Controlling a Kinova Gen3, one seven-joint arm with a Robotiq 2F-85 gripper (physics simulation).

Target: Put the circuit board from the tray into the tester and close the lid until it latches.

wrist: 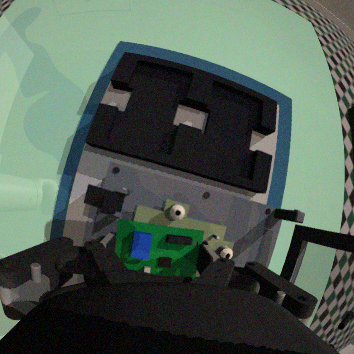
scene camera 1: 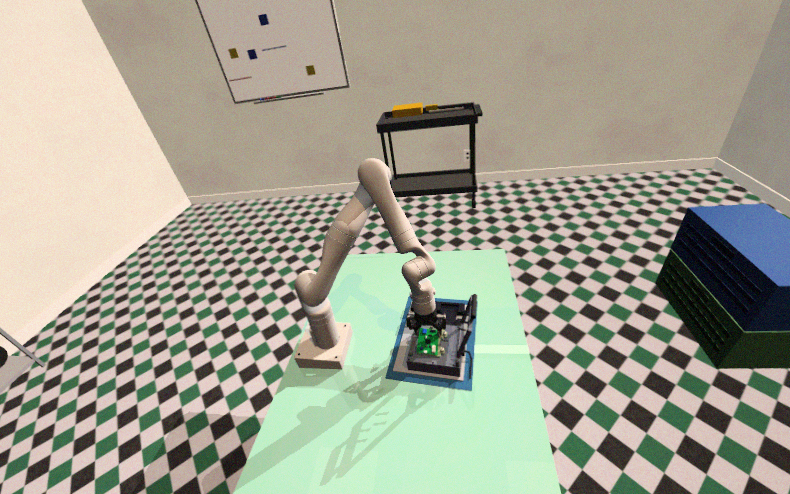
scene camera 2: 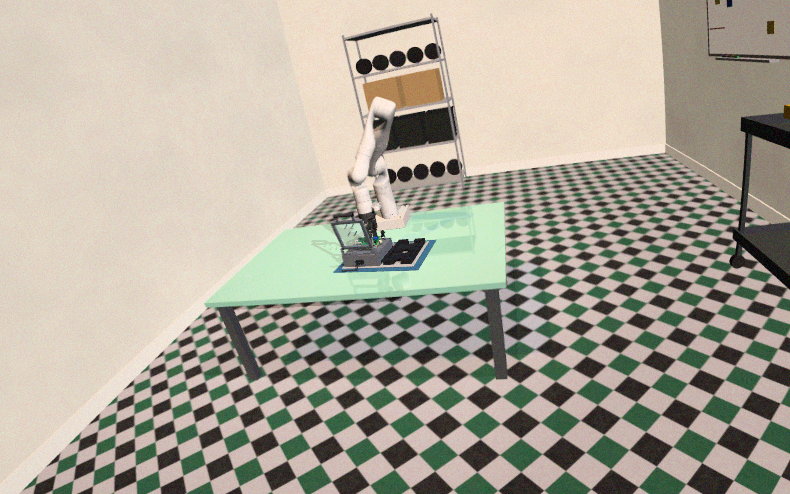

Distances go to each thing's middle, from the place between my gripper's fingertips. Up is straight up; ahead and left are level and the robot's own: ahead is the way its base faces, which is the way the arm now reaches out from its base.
Right now my hand is 13 cm short of the tester lid [wrist: 312, 261], 12 cm below it and 6 cm to the left of it. Also, from my hand: green circuit board [wrist: 163, 250]: 3 cm to the right, 1 cm above; then tester bed [wrist: 174, 213]: 2 cm to the right, 1 cm ahead.
